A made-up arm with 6 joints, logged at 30 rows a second.
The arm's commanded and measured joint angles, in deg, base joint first. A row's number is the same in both.
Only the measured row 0 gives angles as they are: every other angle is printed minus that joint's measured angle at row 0.
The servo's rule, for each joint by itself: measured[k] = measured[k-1] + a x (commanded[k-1-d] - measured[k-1]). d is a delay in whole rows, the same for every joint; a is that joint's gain. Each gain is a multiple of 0.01, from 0.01 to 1. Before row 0 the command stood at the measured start. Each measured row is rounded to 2 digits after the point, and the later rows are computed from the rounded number. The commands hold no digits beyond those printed.
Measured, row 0:
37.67 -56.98 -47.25 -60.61 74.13 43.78
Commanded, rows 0 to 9:
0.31 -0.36 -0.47 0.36 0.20 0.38
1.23 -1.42 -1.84 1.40 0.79 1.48
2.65 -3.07 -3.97 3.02 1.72 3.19
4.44 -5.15 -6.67 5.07 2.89 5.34
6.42 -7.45 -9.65 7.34 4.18 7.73
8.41 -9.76 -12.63 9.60 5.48 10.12
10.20 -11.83 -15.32 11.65 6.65 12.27
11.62 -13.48 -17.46 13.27 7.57 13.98
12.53 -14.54 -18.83 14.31 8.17 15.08
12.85 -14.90 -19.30 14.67 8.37 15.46
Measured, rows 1 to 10:
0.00 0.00 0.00 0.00 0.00 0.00
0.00 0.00 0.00 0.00 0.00 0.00
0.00 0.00 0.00 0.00 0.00 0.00
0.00 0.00 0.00 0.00 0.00 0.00
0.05 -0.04 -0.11 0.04 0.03 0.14
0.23 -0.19 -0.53 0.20 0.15 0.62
0.59 -0.51 -1.36 0.54 0.40 1.55
1.17 -1.02 -2.63 1.08 0.80 2.91
1.96 -1.73 -4.31 1.83 1.34 4.65
2.93 -2.61 -6.31 2.76 2.00 6.62
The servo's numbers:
d 4
a 0.15 0.11 0.24 0.12 0.16 0.36

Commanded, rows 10 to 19:
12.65 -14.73 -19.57 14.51 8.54 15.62
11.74 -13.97 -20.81 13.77 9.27 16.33
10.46 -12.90 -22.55 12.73 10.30 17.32
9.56 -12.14 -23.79 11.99 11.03 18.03
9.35 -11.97 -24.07 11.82 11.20 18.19
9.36 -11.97 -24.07 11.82 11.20 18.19
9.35 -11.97 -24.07 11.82 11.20 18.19
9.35 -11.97 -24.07 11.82 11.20 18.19
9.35 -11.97 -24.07 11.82 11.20 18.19
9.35 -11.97 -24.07 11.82 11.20 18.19
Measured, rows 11 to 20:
4.02 -3.62 -8.47 3.83 2.74 8.65
5.16 -4.70 -10.63 4.96 3.51 10.57
6.27 -5.78 -12.60 6.08 4.26 12.19
7.26 -6.78 -14.21 7.11 4.92 13.37
8.07 -7.65 -15.50 8.00 5.50 14.18
8.62 -8.35 -16.77 8.69 6.10 14.95
8.90 -8.85 -18.16 9.17 6.77 15.80
9.00 -9.21 -19.51 9.51 7.45 16.60
9.05 -9.51 -20.60 9.79 8.05 17.17
9.10 -9.78 -21.43 10.03 8.55 17.54

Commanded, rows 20 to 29:
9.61 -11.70 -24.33 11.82 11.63 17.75
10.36 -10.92 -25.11 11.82 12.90 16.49
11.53 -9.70 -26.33 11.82 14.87 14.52
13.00 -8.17 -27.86 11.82 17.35 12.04
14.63 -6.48 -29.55 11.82 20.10 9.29
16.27 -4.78 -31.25 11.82 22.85 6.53
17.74 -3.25 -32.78 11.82 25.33 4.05
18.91 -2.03 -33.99 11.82 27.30 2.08
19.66 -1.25 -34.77 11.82 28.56 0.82
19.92 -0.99 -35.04 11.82 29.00 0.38
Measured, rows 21 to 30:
9.14 -10.02 -22.06 10.24 8.97 17.77
9.17 -10.23 -22.54 10.43 9.33 17.92
9.20 -10.42 -22.91 10.60 9.63 18.02
9.22 -10.59 -23.19 10.75 9.88 18.08
9.28 -10.71 -23.46 10.88 10.16 17.96
9.44 -10.73 -23.86 10.99 10.60 17.43
9.75 -10.62 -24.45 11.09 11.28 16.38
10.24 -10.35 -25.27 11.18 12.25 14.82
10.90 -9.92 -26.30 11.26 13.51 12.83
11.71 -9.35 -27.49 11.33 15.00 10.56

